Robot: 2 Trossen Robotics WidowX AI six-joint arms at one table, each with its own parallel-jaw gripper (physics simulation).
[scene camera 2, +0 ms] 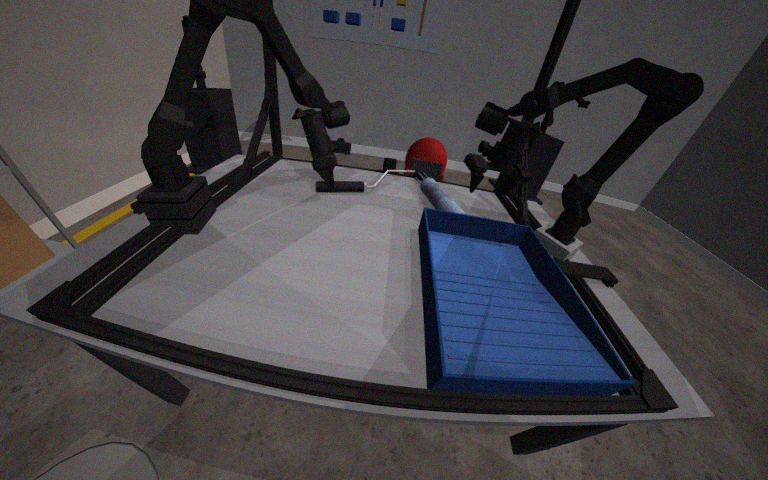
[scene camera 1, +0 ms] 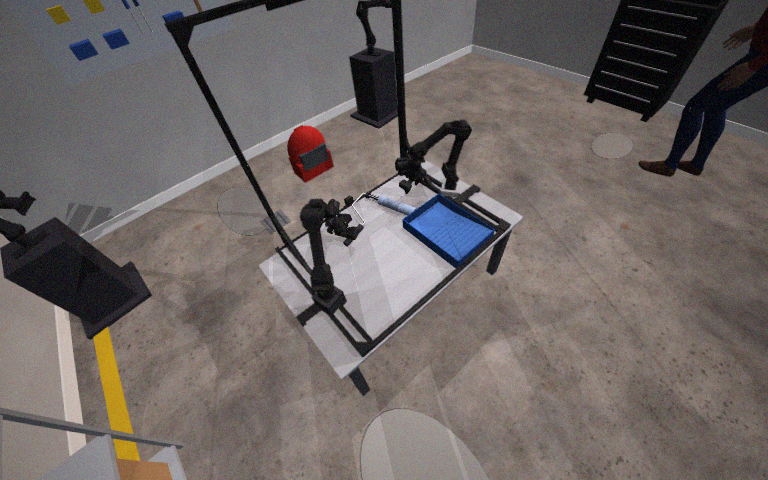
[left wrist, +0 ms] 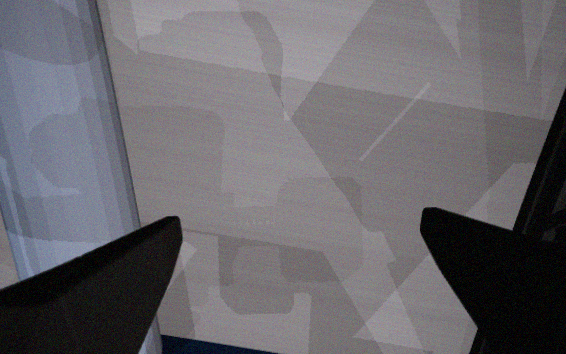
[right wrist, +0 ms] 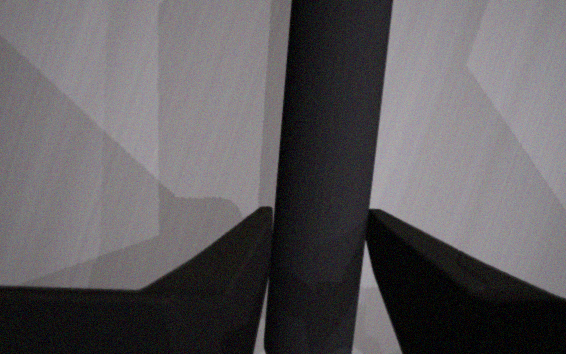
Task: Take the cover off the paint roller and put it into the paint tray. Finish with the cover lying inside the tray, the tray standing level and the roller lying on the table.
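Places are measured from the left arm's base along level axes (x right, y ahead, z up), in millimetres.
Where they show: left gripper, fingertip midpoint: (scene camera 2: 484, 194) (scene camera 1: 411, 189) (left wrist: 301, 223); right gripper, fingertip midpoint: (scene camera 2: 332, 186) (scene camera 1: 351, 238) (right wrist: 319, 219); left arm's base at its link origin: (scene camera 2: 560, 235) (scene camera 1: 450, 186); right arm's base at its link origin: (scene camera 2: 172, 185) (scene camera 1: 327, 294).
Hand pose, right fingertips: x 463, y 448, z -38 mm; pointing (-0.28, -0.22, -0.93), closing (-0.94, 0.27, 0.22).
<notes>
Each offset is from my right fingertips to the top centre of the thing. "spot": to the spot under its first point.
The light-blue cover {dz +46, dx -190, dy -259 mm} (scene camera 1: 396, 204) (scene camera 2: 441, 196) (left wrist: 65, 150) lies along the table, with part of the dark roller cage showing at its far end. Its near end is close to the tray wall; contact is unclear. The blue tray {dz +48, dx -483, dy -144 mm} (scene camera 1: 428, 243) (scene camera 2: 477, 219) (left wrist: 200, 346) looks level, with no cover inside. My right gripper (scene camera 1: 352, 240) (scene camera 2: 326, 182) (right wrist: 318, 219) is shut on the roller's dark handle {spot: dz +10, dx -32, dy -50 mm} (scene camera 2: 352, 186) (right wrist: 332, 125) at the table. My left gripper (scene camera 1: 404, 187) (scene camera 2: 474, 186) (left wrist: 301, 223) is open and empty, beside the cover; its left finger overlaps the cover's edge in the left wrist view.
Dark rails {spot: dz +1, dx -427, dy +283 mm} (scene camera 1: 421, 300) (scene camera 2: 283, 370) run along the table edges, with upright frame posts at the back. A red helmet (scene camera 1: 306, 144) (scene camera 2: 426, 150) shows beyond the table's far edge. The tray takes up the table's right side, beside the left arm's base.
</notes>
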